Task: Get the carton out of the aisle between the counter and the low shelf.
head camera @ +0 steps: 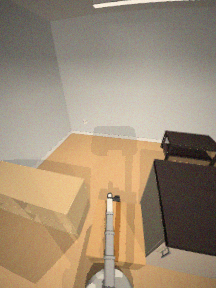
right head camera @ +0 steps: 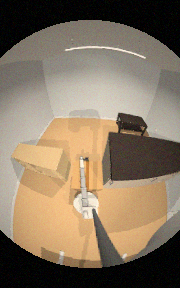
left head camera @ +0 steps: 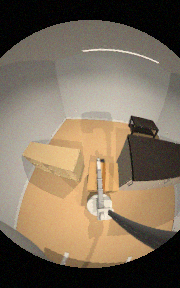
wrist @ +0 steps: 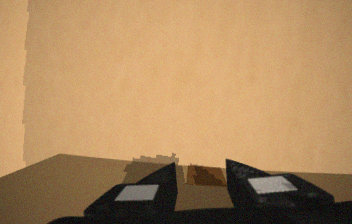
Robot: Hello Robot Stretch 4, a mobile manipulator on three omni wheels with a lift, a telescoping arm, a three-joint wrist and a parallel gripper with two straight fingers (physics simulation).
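Places are measured from the robot's base along level axes (x back, y right, z up), in millimetres.
Where they show: gripper, between the fingertips: (wrist: 201, 175).
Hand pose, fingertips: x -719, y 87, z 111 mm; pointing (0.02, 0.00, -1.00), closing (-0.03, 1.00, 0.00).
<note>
After its pixels a point has its place.
The carton (head camera: 131, 235) @(z 379, x -385, y 187 mm) (left head camera: 111, 175) @(z 380, x -440, y 194 mm) (right head camera: 88, 175) @(z 379, x -424, y 90 mm), a tan box with a brown tape strip, stands on the floor between the low shelf (head camera: 40, 185) @(z 583, x -720, y -703 mm) (left head camera: 55, 152) @(z 583, x -761, y -677 mm) (right head camera: 40, 154) @(z 583, x -724, y -663 mm) on the left and the dark-topped counter (head camera: 190, 205) @(z 883, x -396, y 474 mm) (left head camera: 155, 157) @(z 883, x -403, y 650 mm) (right head camera: 140, 157) @(z 883, x -372, y 657 mm) on the right. The arm passes over it and hides part of its top. My gripper (head camera: 116, 198) (left head camera: 102, 160) (right head camera: 86, 158) (wrist: 201, 175) @(z 111, x -719, y 87 mm) is open and empty, above the carton's far edge. In the wrist view the carton (wrist: 85, 172) @(z 38, x -699, y -53 mm) shows along the bottom, behind the parted fingers.
A small black table (head camera: 190, 140) @(z 423, x -1836, y 1563 mm) (left head camera: 144, 124) @(z 423, x -1725, y 1499 mm) (right head camera: 131, 121) @(z 423, x -1700, y 1457 mm) stands beyond the counter near the back wall. The robot's white base is at the carton's near side. The counter's side is close to the carton's right side. A handle shows on the counter's near face.
</note>
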